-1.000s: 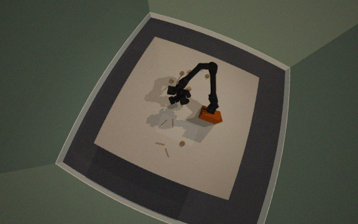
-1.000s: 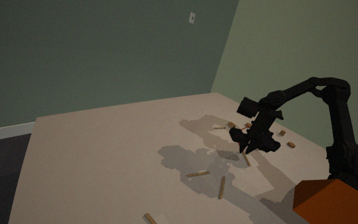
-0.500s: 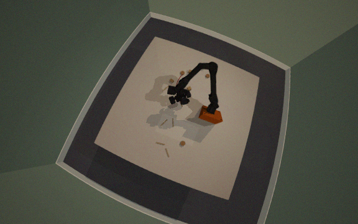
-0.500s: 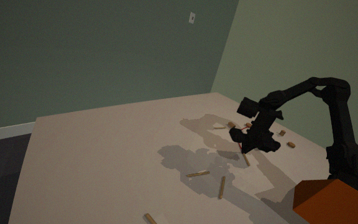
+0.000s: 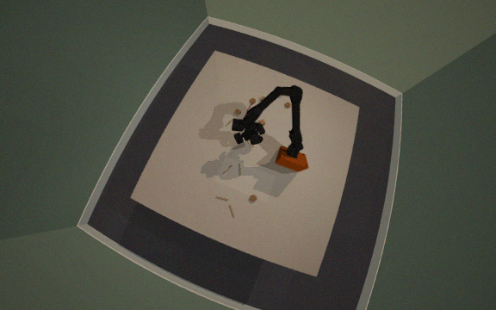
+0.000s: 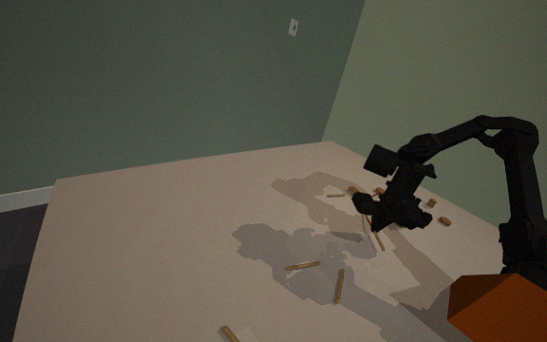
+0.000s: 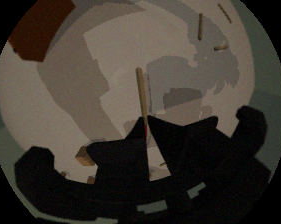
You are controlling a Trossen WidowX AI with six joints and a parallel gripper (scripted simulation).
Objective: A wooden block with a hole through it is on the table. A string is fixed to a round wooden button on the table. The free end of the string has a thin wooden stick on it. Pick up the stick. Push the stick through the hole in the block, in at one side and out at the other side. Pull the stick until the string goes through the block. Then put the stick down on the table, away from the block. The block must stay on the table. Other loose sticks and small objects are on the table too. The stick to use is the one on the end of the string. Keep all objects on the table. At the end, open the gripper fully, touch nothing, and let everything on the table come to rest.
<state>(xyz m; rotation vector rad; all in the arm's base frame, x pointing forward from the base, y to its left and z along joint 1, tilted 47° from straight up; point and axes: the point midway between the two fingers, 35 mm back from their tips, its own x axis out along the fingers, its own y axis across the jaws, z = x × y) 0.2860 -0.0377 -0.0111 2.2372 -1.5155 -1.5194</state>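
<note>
My gripper tip is now 14 cm to the left of the small wooden block and 4 cm past it. Round my gripper tip: thin wooden stick (1 cm to the left, 1 cm behind); then round button (28 cm to the right, 8 cm ahead, 1 cm below).
</note>
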